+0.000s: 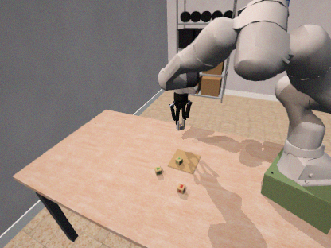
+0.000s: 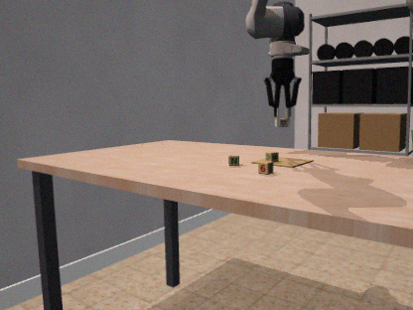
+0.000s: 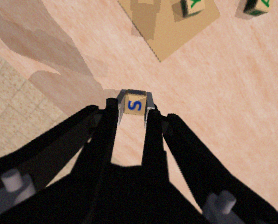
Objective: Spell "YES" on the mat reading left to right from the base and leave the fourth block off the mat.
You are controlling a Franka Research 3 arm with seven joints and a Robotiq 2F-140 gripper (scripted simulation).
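The tan mat is 150 mm to the left of my hand, 130 mm below it and 60 mm behind it. From my hand the other things lie so: green N block (270 mm to the left, 120 mm below, 50 mm ahead); S block (20 mm below); Y block (180 mm to the left, 110 mm below, 30 mm behind).
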